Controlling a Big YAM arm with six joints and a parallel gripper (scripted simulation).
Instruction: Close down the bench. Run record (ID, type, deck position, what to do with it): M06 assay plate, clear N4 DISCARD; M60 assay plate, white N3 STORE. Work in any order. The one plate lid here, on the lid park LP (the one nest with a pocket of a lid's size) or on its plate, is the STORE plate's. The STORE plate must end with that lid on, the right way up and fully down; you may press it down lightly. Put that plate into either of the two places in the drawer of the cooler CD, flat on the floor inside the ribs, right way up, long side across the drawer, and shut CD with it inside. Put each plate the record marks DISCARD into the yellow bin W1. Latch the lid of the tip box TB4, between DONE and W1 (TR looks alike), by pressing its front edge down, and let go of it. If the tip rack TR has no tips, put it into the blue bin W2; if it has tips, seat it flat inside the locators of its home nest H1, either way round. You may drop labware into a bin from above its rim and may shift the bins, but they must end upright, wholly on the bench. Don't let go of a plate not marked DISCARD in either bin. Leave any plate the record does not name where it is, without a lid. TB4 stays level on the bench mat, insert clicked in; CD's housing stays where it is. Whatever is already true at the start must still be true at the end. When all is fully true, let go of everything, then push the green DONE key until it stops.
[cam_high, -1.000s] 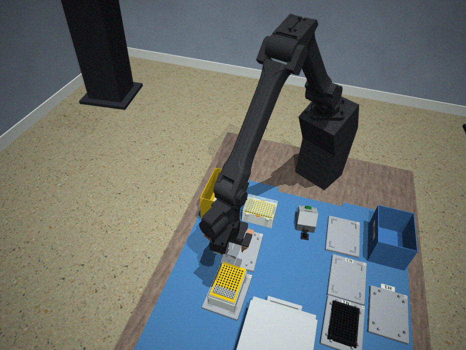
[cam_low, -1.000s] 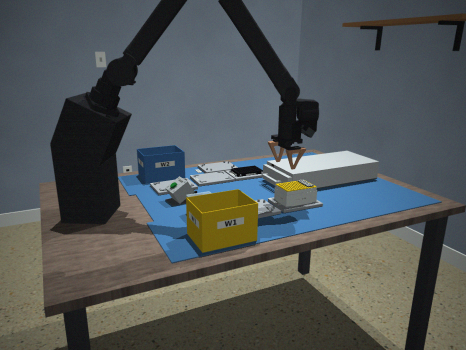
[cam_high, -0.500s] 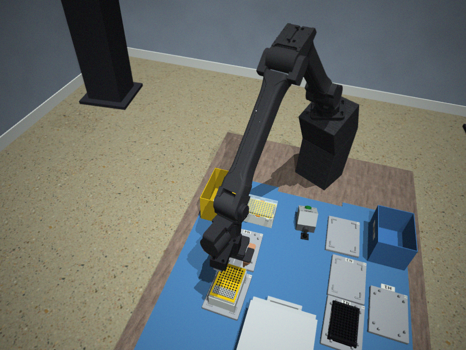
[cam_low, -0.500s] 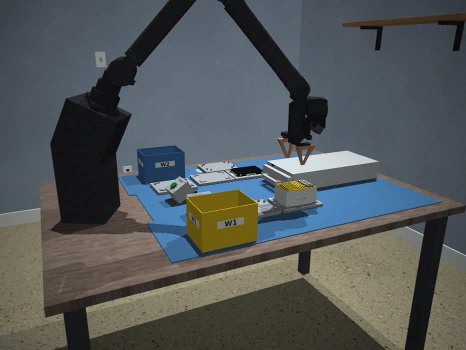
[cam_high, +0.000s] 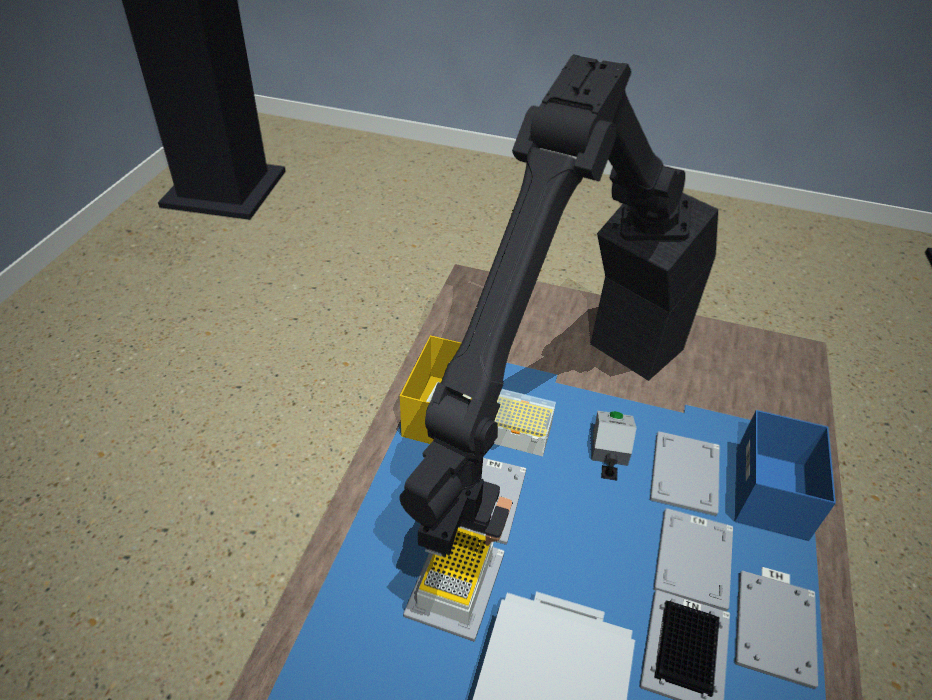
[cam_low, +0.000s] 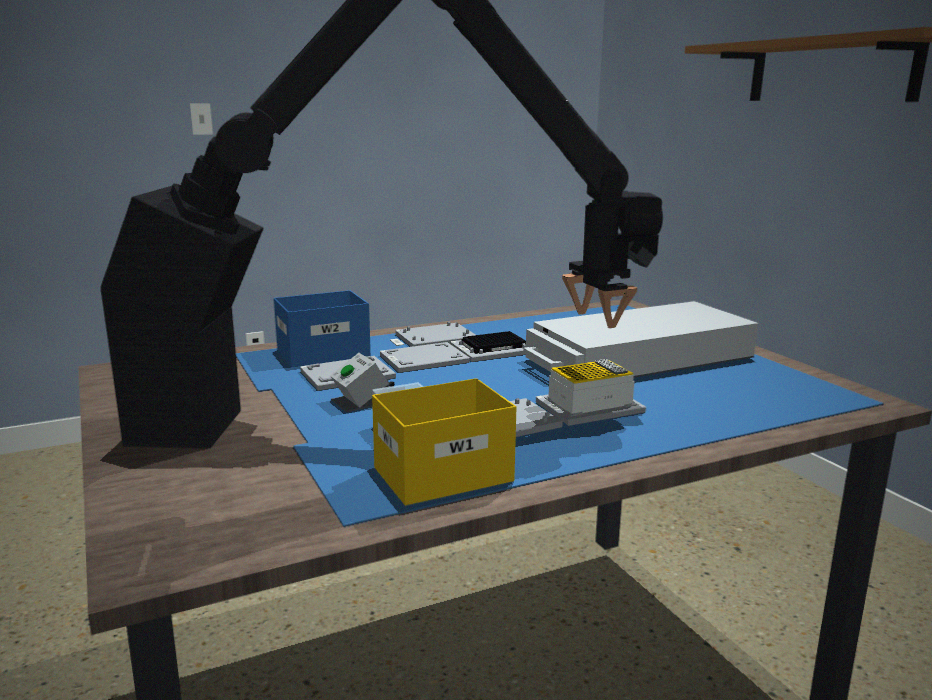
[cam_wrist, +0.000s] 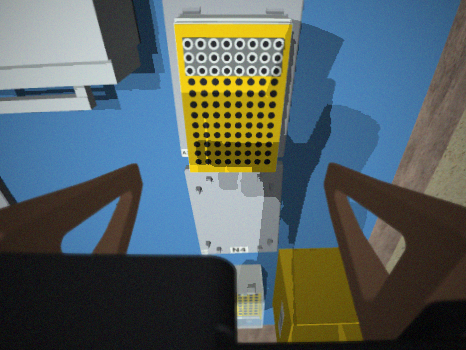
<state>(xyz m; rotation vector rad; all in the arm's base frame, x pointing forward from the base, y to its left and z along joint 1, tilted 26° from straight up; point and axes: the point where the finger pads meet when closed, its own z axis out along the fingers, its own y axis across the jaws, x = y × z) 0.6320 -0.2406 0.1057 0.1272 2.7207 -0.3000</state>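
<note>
My gripper is now 1 cm past the tip rack TR and 12 cm above it. Also, from my hand: nest N2: 17 cm below; nest N4: 18 cm behind, 2 cm to the left, 17 cm below; clear plate lid: 12 cm ahead, 17 cm to the left, 15 cm below.
</note>
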